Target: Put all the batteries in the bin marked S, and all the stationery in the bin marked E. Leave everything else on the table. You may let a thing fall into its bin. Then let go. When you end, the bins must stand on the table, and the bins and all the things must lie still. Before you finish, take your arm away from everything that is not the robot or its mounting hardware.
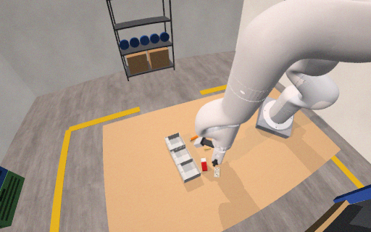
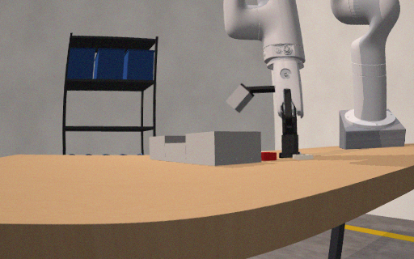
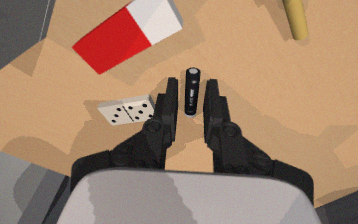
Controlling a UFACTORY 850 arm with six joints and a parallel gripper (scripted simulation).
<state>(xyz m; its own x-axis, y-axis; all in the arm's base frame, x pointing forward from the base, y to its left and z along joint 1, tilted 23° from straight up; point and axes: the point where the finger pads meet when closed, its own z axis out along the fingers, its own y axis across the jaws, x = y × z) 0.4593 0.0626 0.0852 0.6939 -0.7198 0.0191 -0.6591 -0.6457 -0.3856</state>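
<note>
The black battery is 20 mm below my hand. Round my hand: brass bolt: 20 mm ahead, 80 mm to the right, 20 mm below; eraser: 60 mm ahead, 10 mm to the right, 20 mm below; white domino: 20 mm ahead, 60 mm to the left, 20 mm below.
</note>
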